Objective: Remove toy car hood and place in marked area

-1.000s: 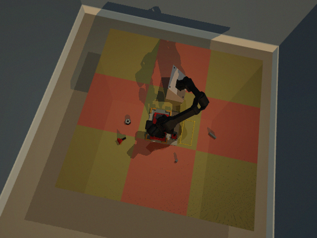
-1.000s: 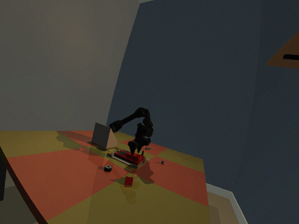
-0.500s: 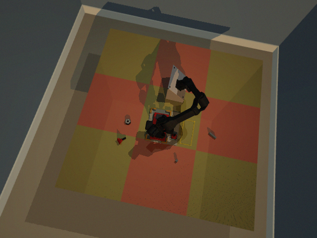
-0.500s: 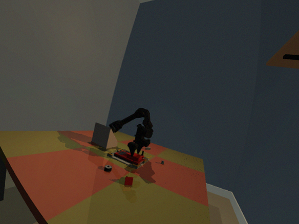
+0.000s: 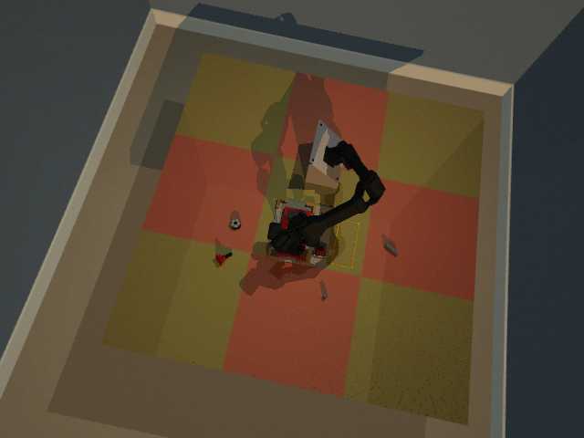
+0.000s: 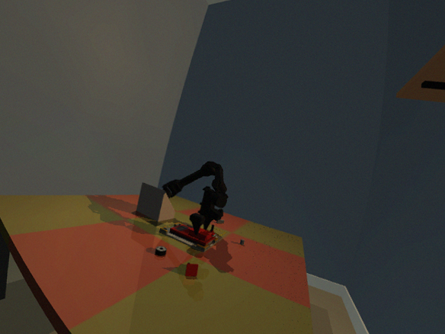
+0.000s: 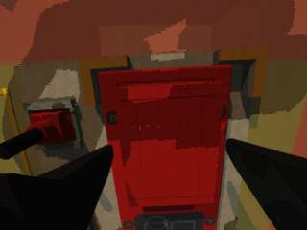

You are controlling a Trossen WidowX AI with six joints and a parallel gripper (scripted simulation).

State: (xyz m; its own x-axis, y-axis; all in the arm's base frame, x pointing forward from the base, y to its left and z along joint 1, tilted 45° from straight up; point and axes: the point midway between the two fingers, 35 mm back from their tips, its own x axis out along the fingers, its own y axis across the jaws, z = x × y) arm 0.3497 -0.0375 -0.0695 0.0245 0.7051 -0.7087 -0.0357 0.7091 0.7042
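Right now my gripper tip is right at the hood. Round my gripper tip: black wheel (23 cm to the right, 3 cm below, 3 cm behind).
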